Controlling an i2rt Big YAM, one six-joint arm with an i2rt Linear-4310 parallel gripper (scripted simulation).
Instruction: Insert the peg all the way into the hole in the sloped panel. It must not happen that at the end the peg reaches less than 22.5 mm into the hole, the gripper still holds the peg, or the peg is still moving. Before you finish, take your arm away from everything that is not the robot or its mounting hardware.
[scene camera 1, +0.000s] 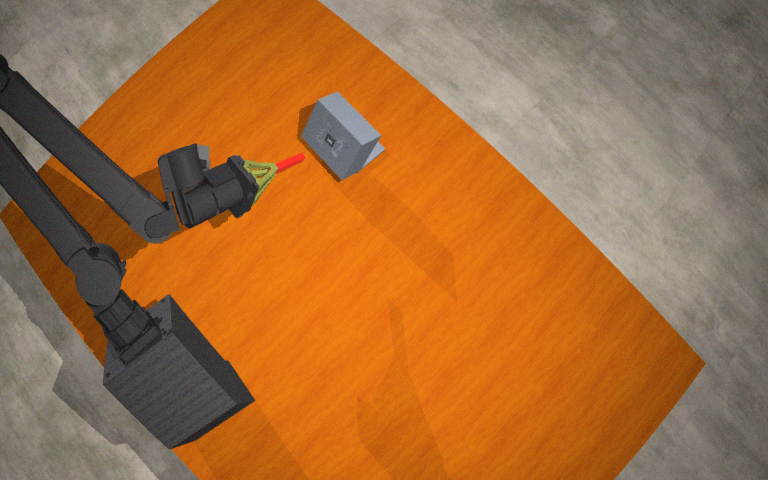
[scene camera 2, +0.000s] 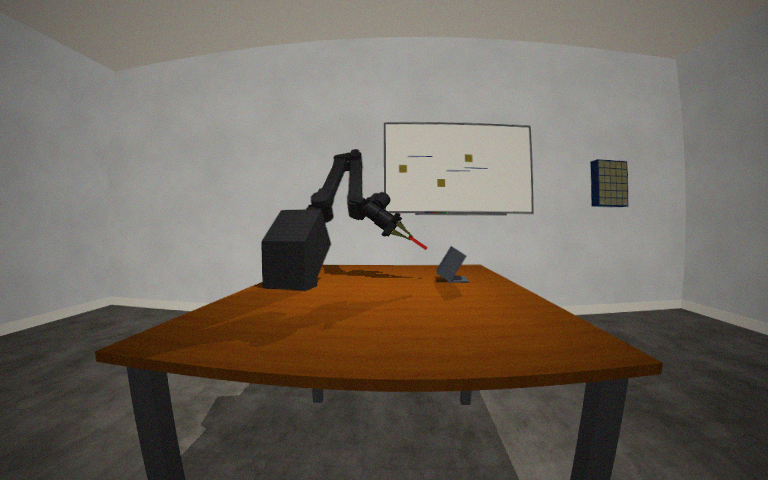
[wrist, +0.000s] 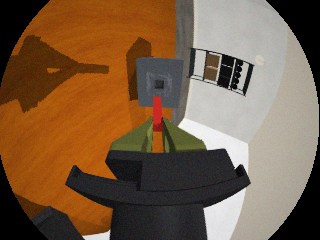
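Observation:
The gripper (scene camera 1: 275, 168) (wrist: 157, 120) can be seen in scene camera 1 and in the wrist view.

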